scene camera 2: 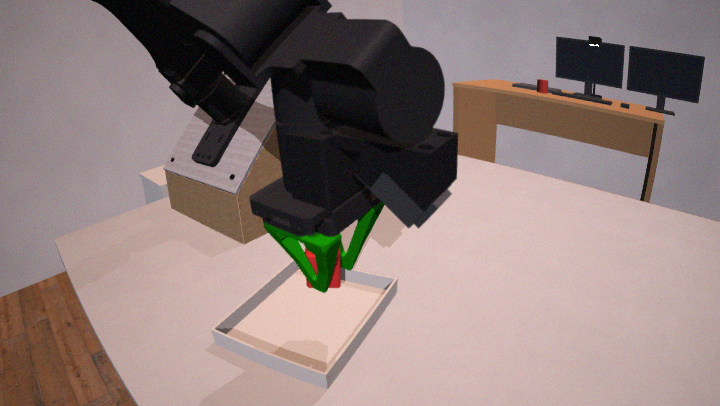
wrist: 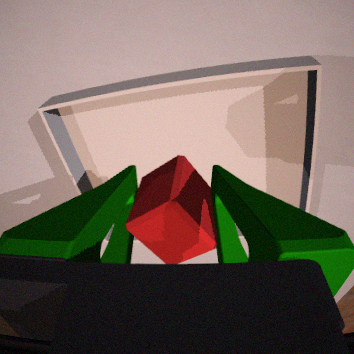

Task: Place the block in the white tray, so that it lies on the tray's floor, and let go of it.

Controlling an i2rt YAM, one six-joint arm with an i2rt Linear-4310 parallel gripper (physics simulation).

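Frame: origin at the arm's base, x right, y down, z ahead, level; metres.
Seen in the pictures: gripper, fingertip midpoint: (scene camera 2: 333, 278) (wrist: 173, 176); arm's base at its link origin: (scene camera 2: 234, 112).
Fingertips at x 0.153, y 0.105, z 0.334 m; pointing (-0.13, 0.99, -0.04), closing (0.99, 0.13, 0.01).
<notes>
Pixels of each thing's top centre, then the offset from my fingertips to it.
- red block at its top centre: (wrist: 169, 243) (scene camera 2: 321, 246) dx +0.002, dy -0.032, dz -0.008 m
- white tray at its top centre: (wrist: 184, 176) (scene camera 2: 308, 305) dx +0.002, dy +0.045, dz -0.035 m
The red block (scene camera 2: 335, 262) (wrist: 172, 220) is between the green fingers of my gripper (scene camera 2: 334, 278) (wrist: 173, 176), which is shut on it. The block's long side points down in the scene view. The white tray (scene camera 2: 272, 359) (wrist: 180, 76) is a shallow, low-walled box on the table. The gripper and block hang over the tray's back part in the scene view, near its back wall. The block appears to be above the tray floor, but the exact gap is hard to tell. In the wrist view, the fingers and block hide much of the tray's near wall.
A wooden box (scene camera 2: 201, 201) with a sloped metal plate (scene camera 2: 184, 168) stands on the table behind the tray, to the left. The table edge is at the left. A desk (scene camera 2: 473, 121) with two monitors and a red mug (scene camera 2: 542, 86) stands in the background.
</notes>
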